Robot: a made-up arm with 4 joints. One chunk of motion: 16 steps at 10 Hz.
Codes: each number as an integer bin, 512 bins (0 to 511) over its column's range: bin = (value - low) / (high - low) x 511, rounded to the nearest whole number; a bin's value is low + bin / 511 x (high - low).
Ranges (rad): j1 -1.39..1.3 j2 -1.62..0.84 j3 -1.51..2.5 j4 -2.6..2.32
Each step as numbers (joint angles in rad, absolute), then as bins.
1 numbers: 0.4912 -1.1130 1.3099 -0.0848
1 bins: 357 105 359 261
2 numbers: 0.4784 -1.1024 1.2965 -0.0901
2 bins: 355 108 358 261
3 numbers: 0.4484 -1.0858 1.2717 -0.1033
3 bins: 349 111 354 259
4 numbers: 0.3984 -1.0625 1.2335 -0.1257
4 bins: 340 116 350 257
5 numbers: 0.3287 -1.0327 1.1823 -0.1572
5 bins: 326 122 343 254
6 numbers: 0.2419 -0.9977 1.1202 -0.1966
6 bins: 310 129 335 250
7 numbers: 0.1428 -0.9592 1.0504 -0.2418
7 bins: 291 137 326 245
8 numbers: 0.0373 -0.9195 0.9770 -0.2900
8 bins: 271 146 317 240
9 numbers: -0.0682 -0.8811 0.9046 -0.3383
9 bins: 251 153 308 235
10 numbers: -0.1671 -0.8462 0.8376 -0.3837
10 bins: 232 161 299 230
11 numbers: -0.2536 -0.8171 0.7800 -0.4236
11 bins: 216 167 292 226
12 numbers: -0.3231 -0.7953 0.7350 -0.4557
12 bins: 203 171 286 223
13 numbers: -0.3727 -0.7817 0.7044 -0.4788
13 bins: 193 174 282 220
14 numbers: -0.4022 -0.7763 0.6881 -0.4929
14 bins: 188 175 280 219
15 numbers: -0.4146 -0.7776 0.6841 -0.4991
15 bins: 185 175 280 218
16 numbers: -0.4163 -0.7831 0.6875 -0.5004
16 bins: 185 174 280 218
